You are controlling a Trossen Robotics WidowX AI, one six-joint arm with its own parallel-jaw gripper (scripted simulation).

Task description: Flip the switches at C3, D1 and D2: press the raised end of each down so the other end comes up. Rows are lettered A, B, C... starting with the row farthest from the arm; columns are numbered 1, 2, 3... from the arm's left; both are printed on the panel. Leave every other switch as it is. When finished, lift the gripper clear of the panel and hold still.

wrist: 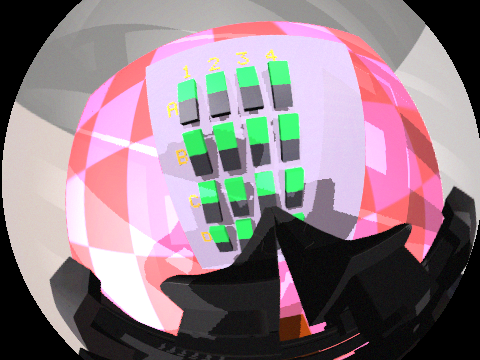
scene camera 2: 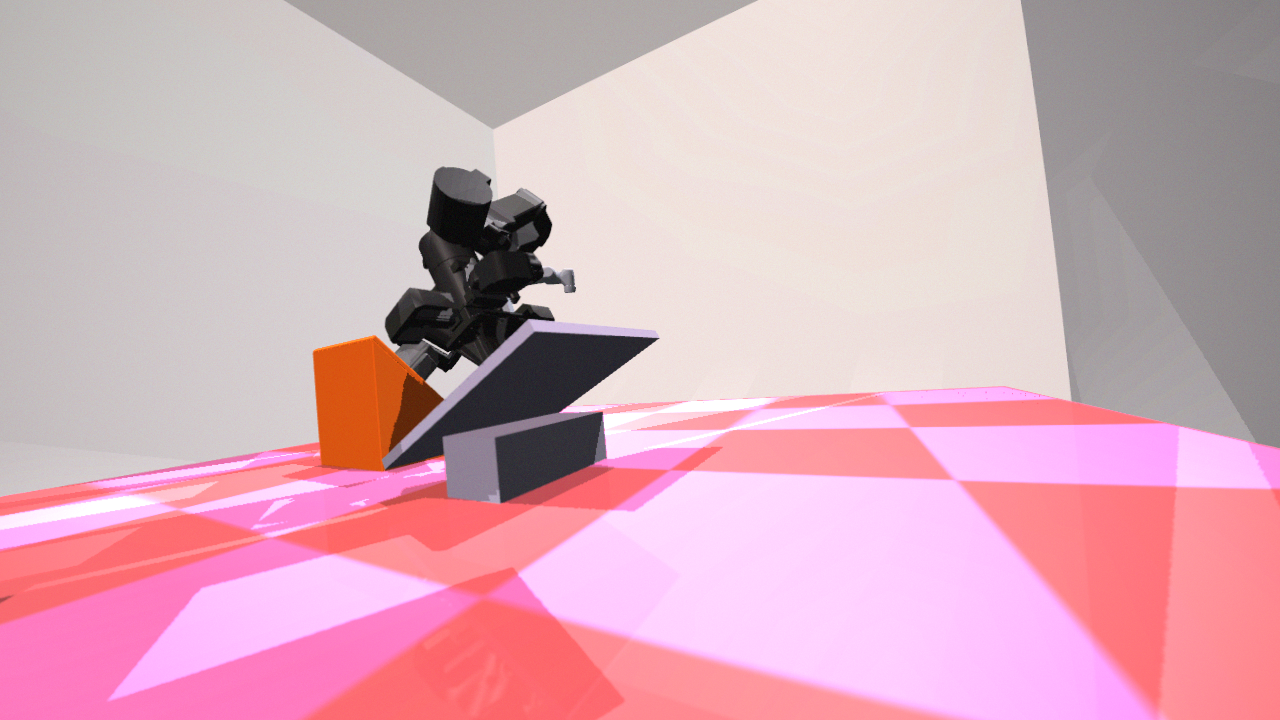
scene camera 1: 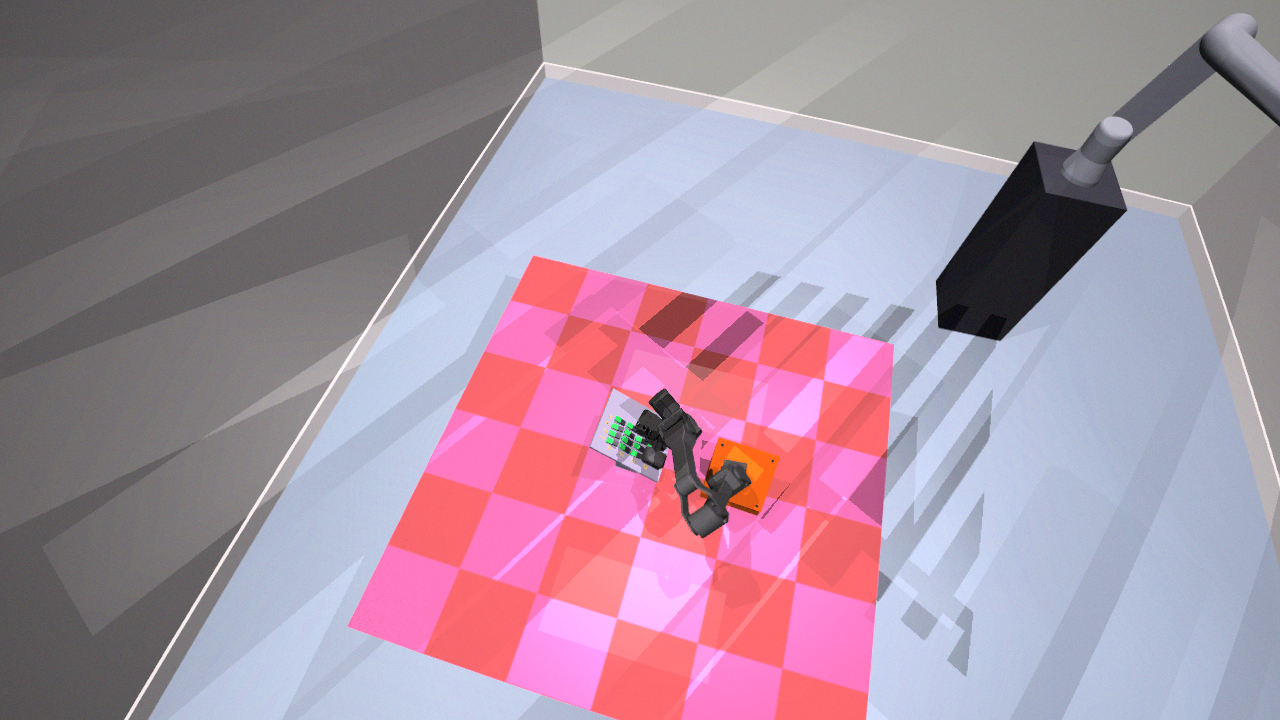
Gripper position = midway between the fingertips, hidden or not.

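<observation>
I can see my gripper (scene camera 1: 646,440), and the wrist view gives me the same gripper (wrist: 271,212). It is shut, my gripper, and it holds nothing.
</observation>
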